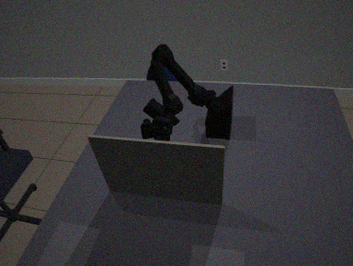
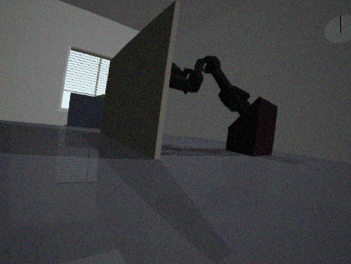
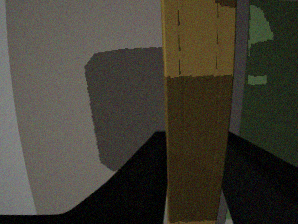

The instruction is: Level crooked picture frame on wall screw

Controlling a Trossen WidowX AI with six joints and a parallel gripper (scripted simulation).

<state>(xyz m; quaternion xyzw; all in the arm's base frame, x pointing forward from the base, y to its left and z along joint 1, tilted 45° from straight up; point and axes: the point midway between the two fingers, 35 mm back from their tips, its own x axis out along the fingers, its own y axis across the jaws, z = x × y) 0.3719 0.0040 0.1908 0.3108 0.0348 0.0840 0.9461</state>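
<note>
The picture frame lies 5 cm below my gripper tip and 1 cm to the right of it. The rest, counted from my gripper tip: wall panel: 7 cm below, 1 cm to the left, 1 cm ahead.
</note>
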